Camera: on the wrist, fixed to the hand. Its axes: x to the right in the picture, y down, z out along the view.
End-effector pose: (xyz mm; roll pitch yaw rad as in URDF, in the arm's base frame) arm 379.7 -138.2 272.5 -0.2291 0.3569 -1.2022
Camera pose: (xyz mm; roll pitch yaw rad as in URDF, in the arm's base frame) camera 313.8 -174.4 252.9 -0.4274 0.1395 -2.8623
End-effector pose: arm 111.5 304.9 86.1 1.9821 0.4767 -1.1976
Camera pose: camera 160.8 333.8 33.5 -2.5590 0.6454 0.8255
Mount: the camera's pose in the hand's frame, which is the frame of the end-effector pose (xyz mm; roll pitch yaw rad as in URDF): 16.2 -69.2 -31.4 -0.0756 0.3908 -1.6078
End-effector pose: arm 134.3 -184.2 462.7 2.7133 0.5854 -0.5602
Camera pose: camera 186.0 -126.9 453.6 -2.6168 0.0121 1.0597
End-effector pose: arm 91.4 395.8 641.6 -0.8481 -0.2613 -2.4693
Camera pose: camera 42.3 445.3 675.9 0.2433 -0.4304 2.0806
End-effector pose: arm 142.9 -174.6 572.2 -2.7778 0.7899 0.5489
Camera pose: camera 157.4 -103.0 598.7 -2.2690 -0.5309 1.5539
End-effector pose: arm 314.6 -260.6 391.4 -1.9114 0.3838 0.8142
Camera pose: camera 349.1 -233.5 455.5 -1.4967 -1.2178 0.6679
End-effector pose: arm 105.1 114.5 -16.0 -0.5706 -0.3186 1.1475
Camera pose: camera 178.6 94.5 -0.5 0.2673 -0.1595 -0.5129
